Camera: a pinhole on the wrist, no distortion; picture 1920 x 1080 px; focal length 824.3 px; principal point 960.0 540.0 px. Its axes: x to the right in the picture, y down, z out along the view. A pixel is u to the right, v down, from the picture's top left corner.
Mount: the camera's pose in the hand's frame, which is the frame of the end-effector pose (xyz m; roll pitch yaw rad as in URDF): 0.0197 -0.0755 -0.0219 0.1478 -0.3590 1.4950
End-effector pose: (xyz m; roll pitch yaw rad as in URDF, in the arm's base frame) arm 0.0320 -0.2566 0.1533 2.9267 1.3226 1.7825
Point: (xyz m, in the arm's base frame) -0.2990 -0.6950 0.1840
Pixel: 314.5 900.6
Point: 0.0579 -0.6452 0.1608
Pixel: 1118.3 939.5
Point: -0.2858 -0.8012 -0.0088
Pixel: 551.3 575.7
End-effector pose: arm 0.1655 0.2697 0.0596 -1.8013 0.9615 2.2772
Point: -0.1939 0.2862 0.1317
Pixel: 610.7 439.1
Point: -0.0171 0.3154 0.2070
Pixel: 160.7 940.7
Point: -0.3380 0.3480 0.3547
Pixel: 176.7 672.8
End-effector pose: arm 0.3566 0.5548 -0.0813 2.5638 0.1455 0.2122
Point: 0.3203 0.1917 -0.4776
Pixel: 1548.6 816.8
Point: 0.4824 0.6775 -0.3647
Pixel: 769.8 55.3
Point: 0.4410 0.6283 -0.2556
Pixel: 952.6 63.7
